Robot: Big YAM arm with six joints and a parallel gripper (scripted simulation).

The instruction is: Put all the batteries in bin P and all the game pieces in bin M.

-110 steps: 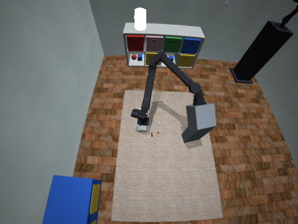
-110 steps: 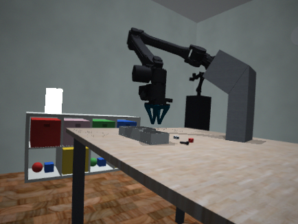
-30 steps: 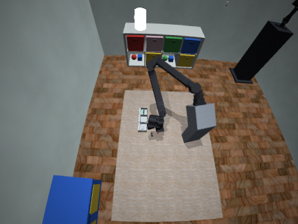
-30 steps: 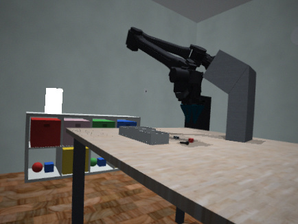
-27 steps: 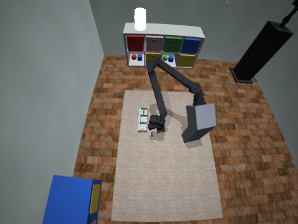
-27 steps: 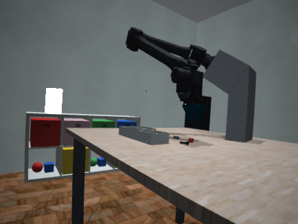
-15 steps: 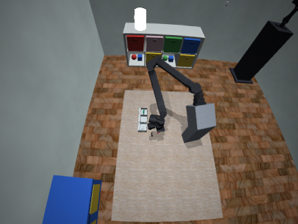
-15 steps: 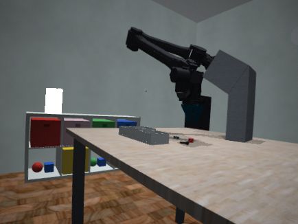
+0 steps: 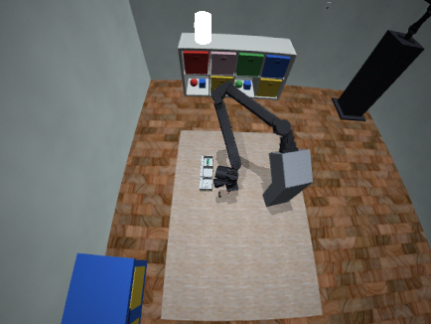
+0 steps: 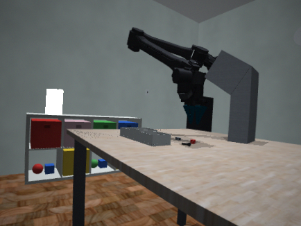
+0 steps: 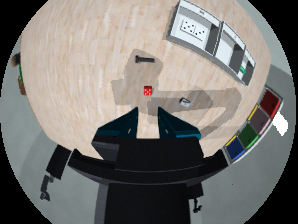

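Right now my hand is 8 cm above the red game piece. The rest, counted from my hand: green piece (15 cm ahead, 22 cm to the right, 7 cm below); white piece (15 cm ahead, 5 cm to the right, 7 cm below); black object (6 cm ahead, 3 cm to the left, 8 cm below).
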